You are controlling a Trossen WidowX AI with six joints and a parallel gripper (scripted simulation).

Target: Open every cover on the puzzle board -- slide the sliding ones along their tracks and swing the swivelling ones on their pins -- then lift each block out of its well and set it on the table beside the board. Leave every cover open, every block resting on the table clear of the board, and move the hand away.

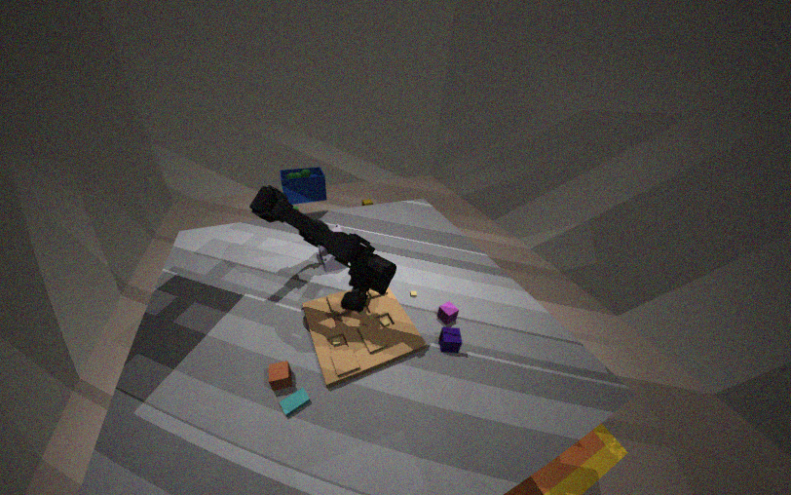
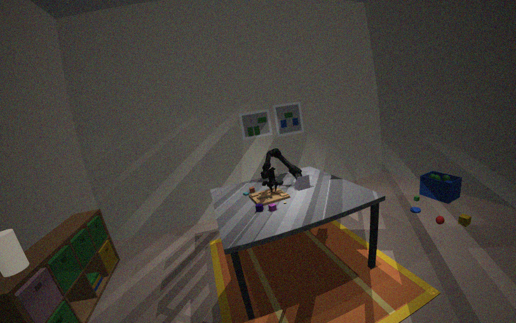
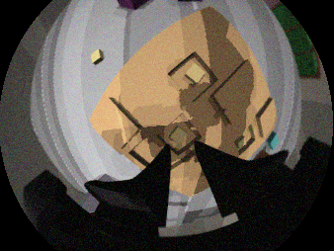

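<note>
Right now the tan puzzle board is 50 mm ahead of my gripper tip, 30 mm below it and 10 mm to the right of it. The rest, counted from my gripper tip: magenta block (270 mm to the left, 90 mm ahead, 30 mm below); then orange block (250 mm to the right, 160 mm ahead, 20 mm below); then purple block (220 mm to the left, 190 mm ahead, 20 mm below).
</note>
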